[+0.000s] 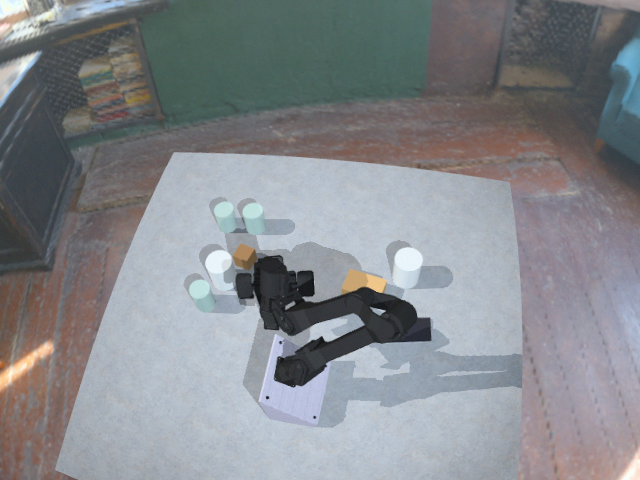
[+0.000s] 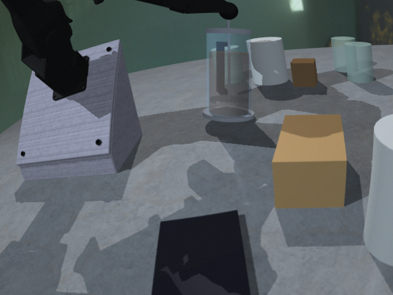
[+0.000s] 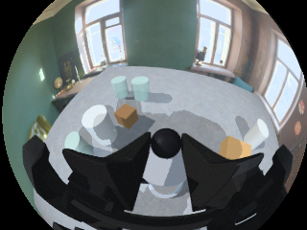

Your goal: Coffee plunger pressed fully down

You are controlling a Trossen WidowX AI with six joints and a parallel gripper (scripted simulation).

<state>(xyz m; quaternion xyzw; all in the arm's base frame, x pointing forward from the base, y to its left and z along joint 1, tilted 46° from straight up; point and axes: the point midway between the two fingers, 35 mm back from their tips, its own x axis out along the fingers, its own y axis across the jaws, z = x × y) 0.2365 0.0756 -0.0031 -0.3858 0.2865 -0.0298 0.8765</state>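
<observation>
The coffee press lies 3 cm behind my gripper tip, 1 cm to the left of it and 9 cm below it. Round my gripper tip: orange box 6 cm ahead, 22 cm to the right, 15 cm below; dark slab 6 cm behind, 35 cm to the right, 17 cm below.
</observation>
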